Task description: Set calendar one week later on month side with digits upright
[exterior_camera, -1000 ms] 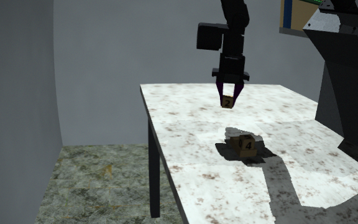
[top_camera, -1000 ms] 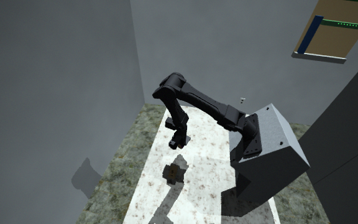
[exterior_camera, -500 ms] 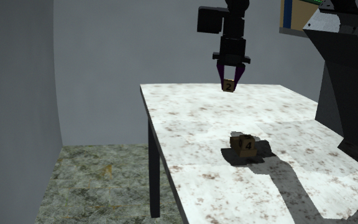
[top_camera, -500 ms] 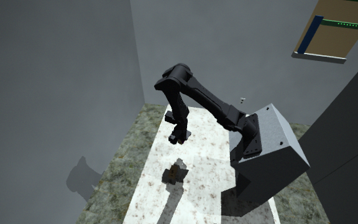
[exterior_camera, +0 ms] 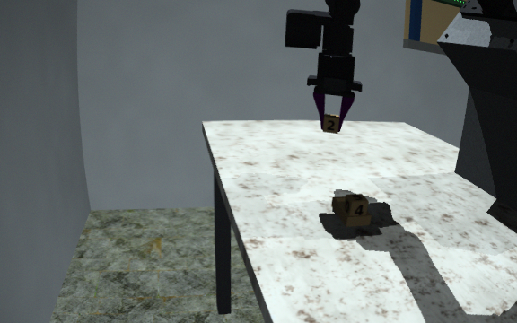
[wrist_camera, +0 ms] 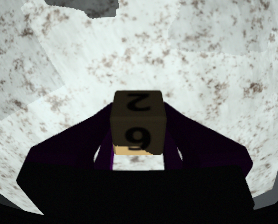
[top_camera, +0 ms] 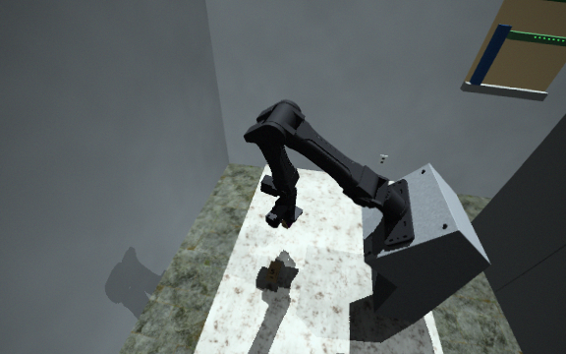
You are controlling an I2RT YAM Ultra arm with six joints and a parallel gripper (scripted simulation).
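My hand is right at the wooden digit cube.
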